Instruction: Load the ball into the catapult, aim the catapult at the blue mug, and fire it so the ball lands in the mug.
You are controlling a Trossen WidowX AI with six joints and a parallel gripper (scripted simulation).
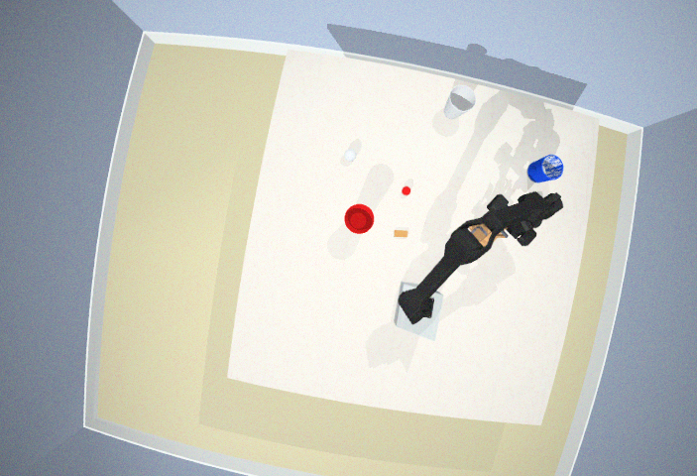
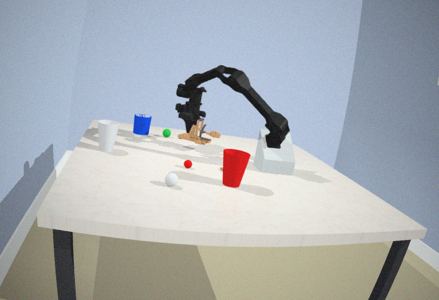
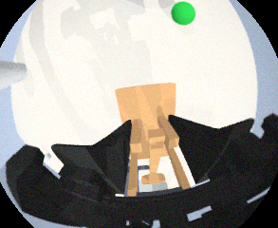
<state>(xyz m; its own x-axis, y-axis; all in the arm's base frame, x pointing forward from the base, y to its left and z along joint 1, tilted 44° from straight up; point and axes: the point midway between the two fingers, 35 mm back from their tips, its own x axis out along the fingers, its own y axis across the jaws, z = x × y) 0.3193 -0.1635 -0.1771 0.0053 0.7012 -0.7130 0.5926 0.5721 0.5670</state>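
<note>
The red ball is 340 mm to the left of my gripper tip, 60 mm below it and 60 mm ahead of it. From my gripper tip the other things lie so: catapult: 60 mm to the left, 50 mm behind, 20 mm above; blue mug: 220 mm ahead, 170 mm to the right, 40 mm below; green ball: 170 mm to the right, 80 mm ahead, 50 mm below.
</note>
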